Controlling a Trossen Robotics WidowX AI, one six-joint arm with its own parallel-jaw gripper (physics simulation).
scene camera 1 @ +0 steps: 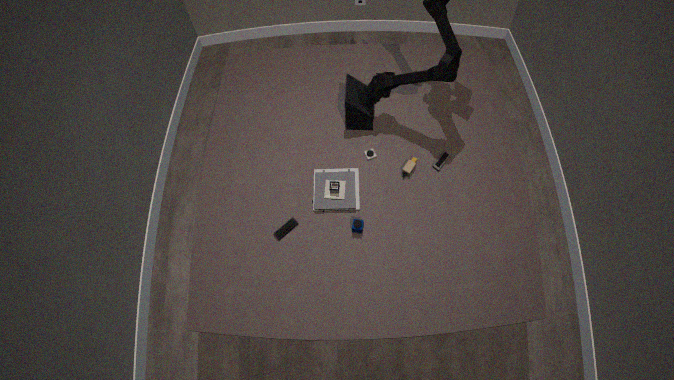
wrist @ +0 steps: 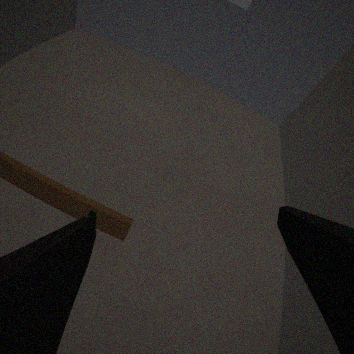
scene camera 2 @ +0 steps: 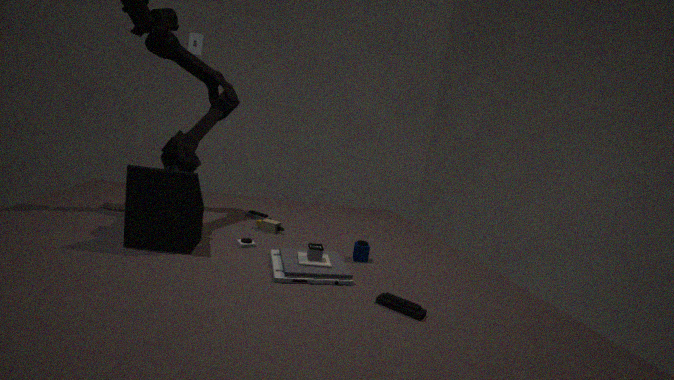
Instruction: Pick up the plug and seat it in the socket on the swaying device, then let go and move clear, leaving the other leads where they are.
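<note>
A beige block with a yellow end and a dark end [scene camera 1: 409, 166] [scene camera 2: 270, 226], which looks like the plug, lies on the floor mat to the right of the device in scene camera 1. The device [scene camera 1: 350, 192] [scene camera 2: 290, 261] is a grey platform on a white base. A small square dark-rimmed socket housing [scene camera 1: 334, 187] [scene camera 2: 315, 253] stands on its pale plate. Whether the platform is tilted is hard to tell. My gripper [wrist: 186, 221] is open and empty, its dark fingers wide apart, raised high and far from the plug and the device. The plug does not show in the wrist view.
A blue block [scene camera 1: 357, 225] [scene camera 2: 361, 251], a black bar [scene camera 1: 286, 229] [scene camera 2: 401, 306], a dark bar with pale edges [scene camera 1: 440, 161] [scene camera 2: 258, 214] and a white square with a black disc [scene camera 1: 370, 154] [scene camera 2: 246, 242] lie around the device. A wooden bar [wrist: 55, 192] shows behind the left finger.
</note>
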